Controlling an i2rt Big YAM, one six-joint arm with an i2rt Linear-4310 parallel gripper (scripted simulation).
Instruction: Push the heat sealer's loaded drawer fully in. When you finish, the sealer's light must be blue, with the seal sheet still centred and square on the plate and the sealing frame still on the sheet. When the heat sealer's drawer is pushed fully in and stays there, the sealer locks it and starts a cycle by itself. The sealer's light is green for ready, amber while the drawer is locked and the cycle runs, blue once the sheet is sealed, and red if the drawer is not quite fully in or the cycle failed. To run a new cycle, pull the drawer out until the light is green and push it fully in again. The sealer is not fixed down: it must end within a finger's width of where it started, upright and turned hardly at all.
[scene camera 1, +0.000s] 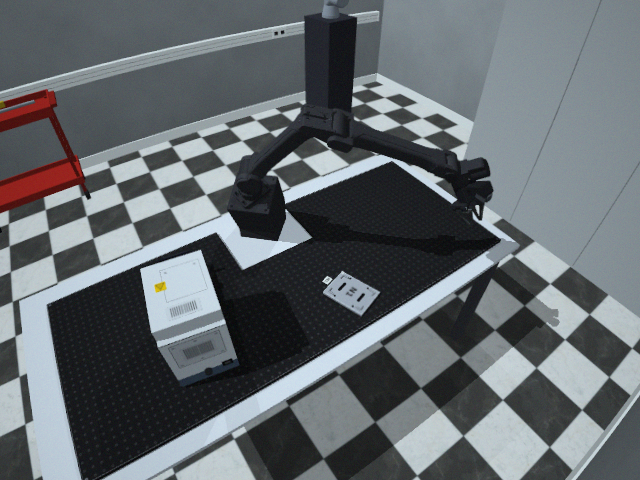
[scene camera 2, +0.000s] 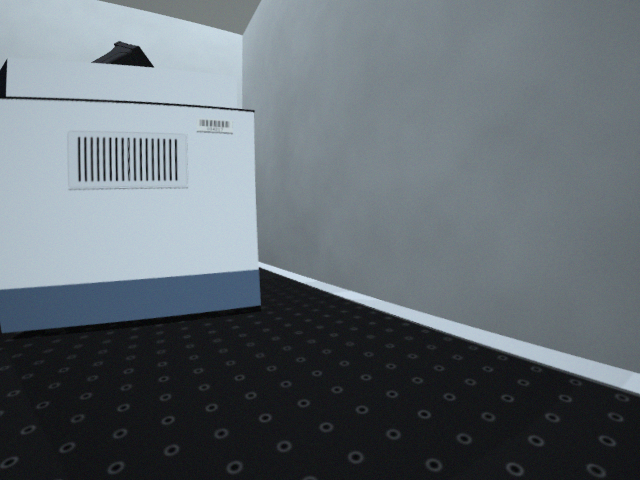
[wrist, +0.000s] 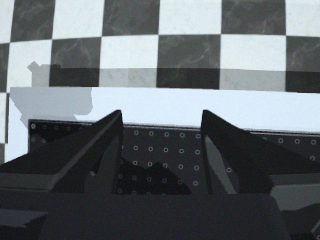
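The gripper (wrist: 161, 119) is visible. A heat sealer is visible at (scene camera 2: 135, 198) and (scene camera 1: 186, 320); in the wrist view the sealer is out of frame.
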